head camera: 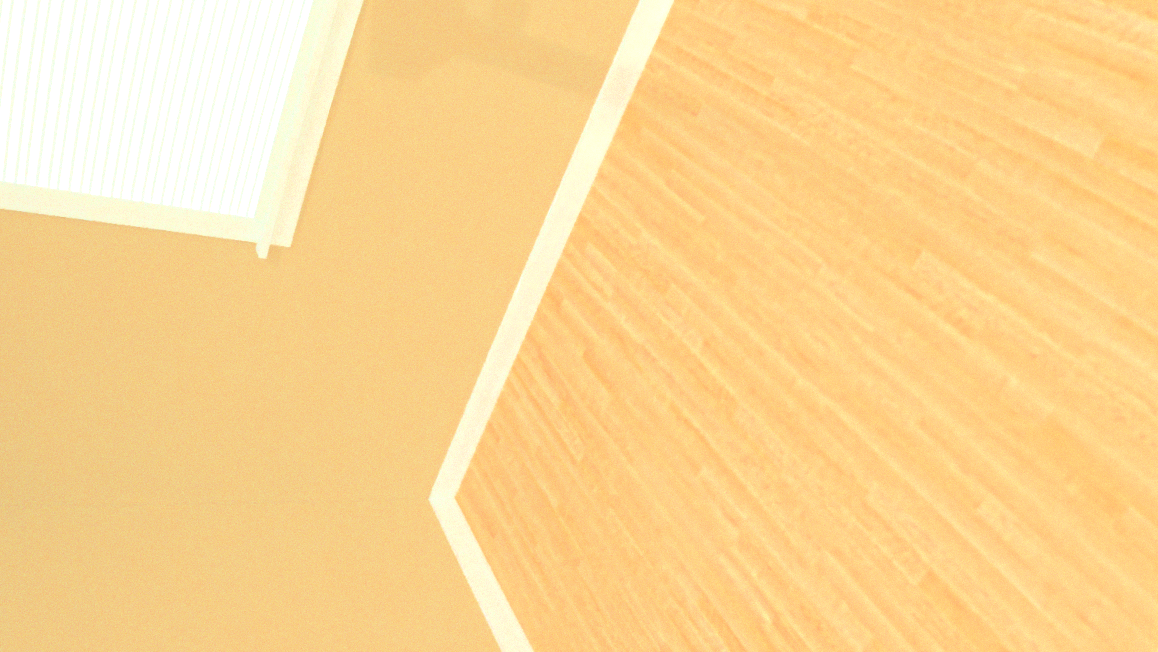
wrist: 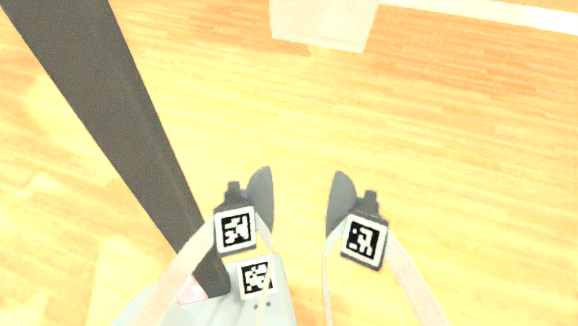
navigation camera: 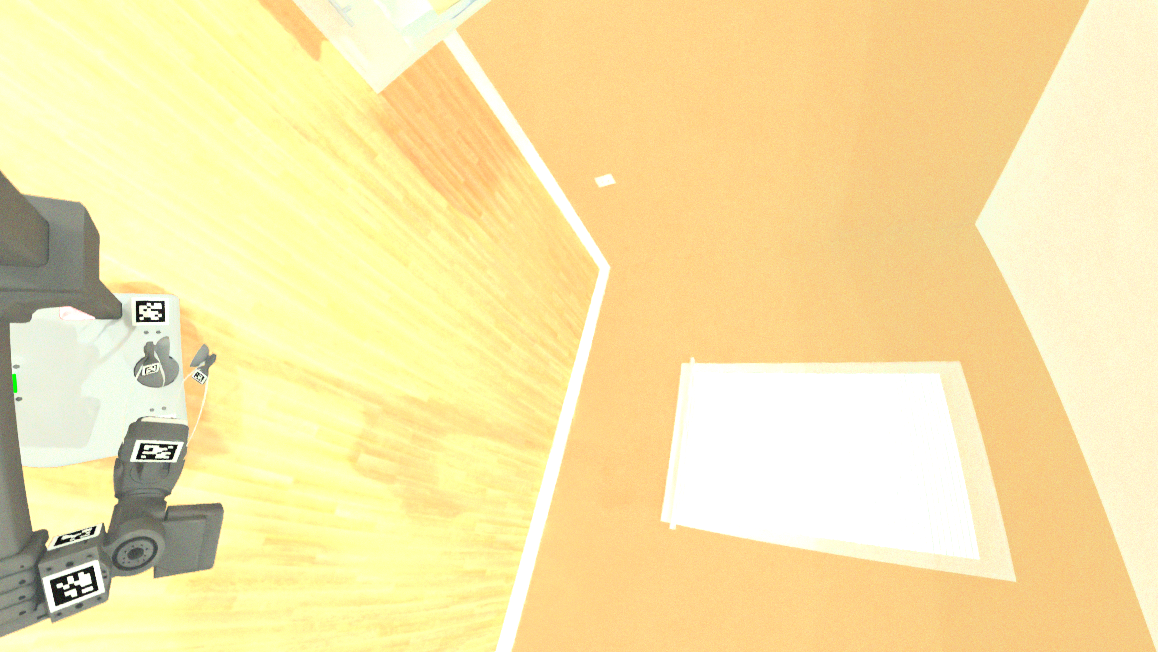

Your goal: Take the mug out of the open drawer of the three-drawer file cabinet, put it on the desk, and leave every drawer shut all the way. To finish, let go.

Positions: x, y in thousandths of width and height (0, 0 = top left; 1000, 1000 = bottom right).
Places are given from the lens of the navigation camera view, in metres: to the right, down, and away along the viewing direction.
gripper (navigation camera: 160, 525): -0.61, 0.03, 0.40
window (navigation camera: 765, 708): 1.34, 0.59, 1.20
